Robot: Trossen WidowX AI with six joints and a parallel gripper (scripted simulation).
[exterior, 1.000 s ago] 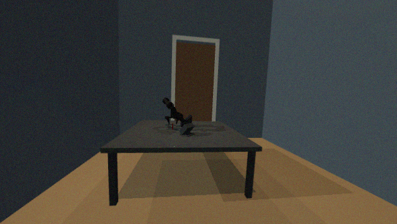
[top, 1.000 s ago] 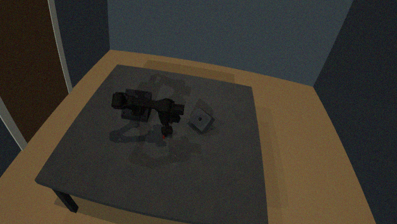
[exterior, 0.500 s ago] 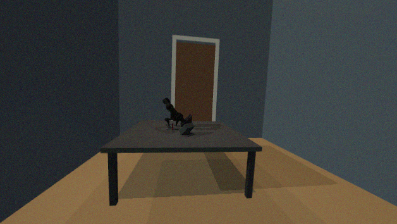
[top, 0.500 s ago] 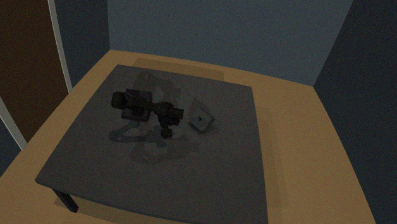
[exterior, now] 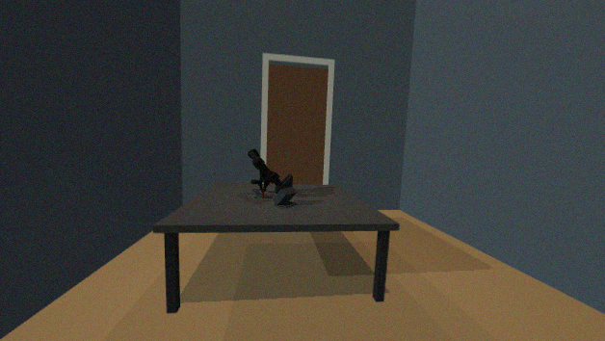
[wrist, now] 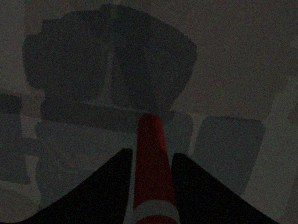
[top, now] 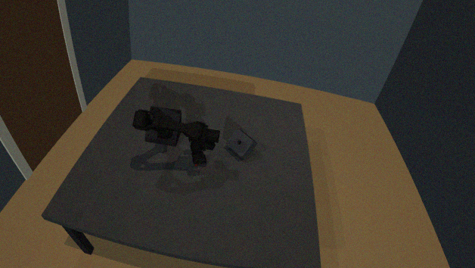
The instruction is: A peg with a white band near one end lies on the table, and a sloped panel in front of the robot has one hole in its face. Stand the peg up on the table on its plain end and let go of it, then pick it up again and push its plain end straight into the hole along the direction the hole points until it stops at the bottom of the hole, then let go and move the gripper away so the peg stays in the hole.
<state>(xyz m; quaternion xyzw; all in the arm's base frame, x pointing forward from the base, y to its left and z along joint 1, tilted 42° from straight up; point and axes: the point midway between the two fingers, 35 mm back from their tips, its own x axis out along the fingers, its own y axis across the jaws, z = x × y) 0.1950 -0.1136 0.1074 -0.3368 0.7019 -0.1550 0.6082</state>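
The panel is 230 mm ahead of my gripper tip, 140 mm to the left of it and 20 mm above it. The rest, counted from my gripper tip: red peg: 20 mm above.
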